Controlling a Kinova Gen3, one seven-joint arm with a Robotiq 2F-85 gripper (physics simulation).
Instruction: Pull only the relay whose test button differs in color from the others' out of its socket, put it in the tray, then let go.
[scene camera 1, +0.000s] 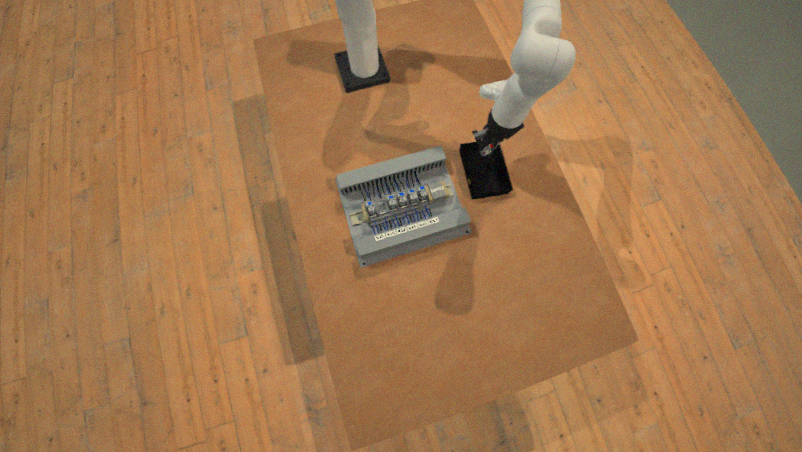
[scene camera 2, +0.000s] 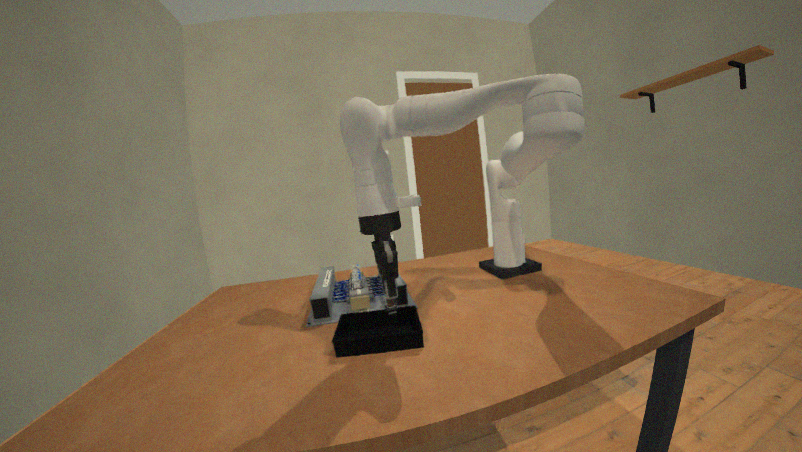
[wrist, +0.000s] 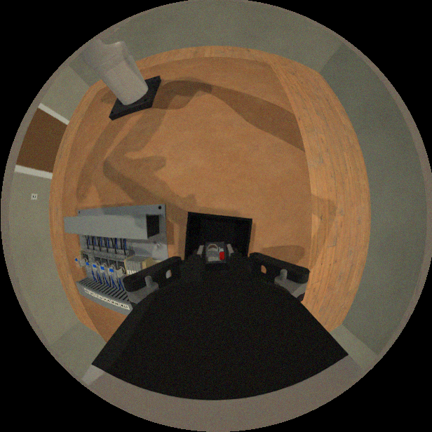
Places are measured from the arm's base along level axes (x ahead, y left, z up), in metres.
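Pixels of known places: gripper, between the fingertips: (scene camera 1: 487, 147) (scene camera 2: 391, 295); arm's base, origin of its link: (scene camera 1: 364, 66) (scene camera 2: 508, 263).
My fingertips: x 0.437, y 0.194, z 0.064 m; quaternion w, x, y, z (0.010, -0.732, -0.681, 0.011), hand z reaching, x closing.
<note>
Ahead of a thing's pixels: the offset from my fingertips to its top centre. Level surfaces: height alone.
My gripper (scene camera 1: 486, 150) (scene camera 2: 392, 302) (wrist: 215, 251) is shut on a relay with a red test button (wrist: 215, 254). In the wrist view the relay sits between the fingertips, over the black tray. The black tray @(0.033 m ahead, 0.003 m right, 0.051 m down) (scene camera 1: 490, 178) (scene camera 2: 379, 339) (wrist: 220, 218) stands beside the grey relay panel. The fingertips are low, at the tray's end nearer the robot base; in scene camera 2 they reach about the height of its far rim. Whether the relay touches the tray floor is hidden. Relays with blue test buttons @(0.037 m ahead, 0.266 m right, 0.017 m down) (scene camera 1: 401, 198) (wrist: 102, 269) stand in their row on the panel, with a gap near one end.
The grey panel (scene camera 1: 412, 238) (scene camera 2: 318, 300) (wrist: 107, 226) has raised wire ducts, blue wires and a label strip. The robot's base (scene camera 1: 362, 81) (scene camera 2: 509, 268) (wrist: 135, 102) stands behind on the brown table @(0.087 m down) (scene camera 1: 477, 359) (scene camera 2: 477, 370) (wrist: 225, 125). A wall shelf (scene camera 2: 696, 72) is far to the right in scene camera 2.
</note>
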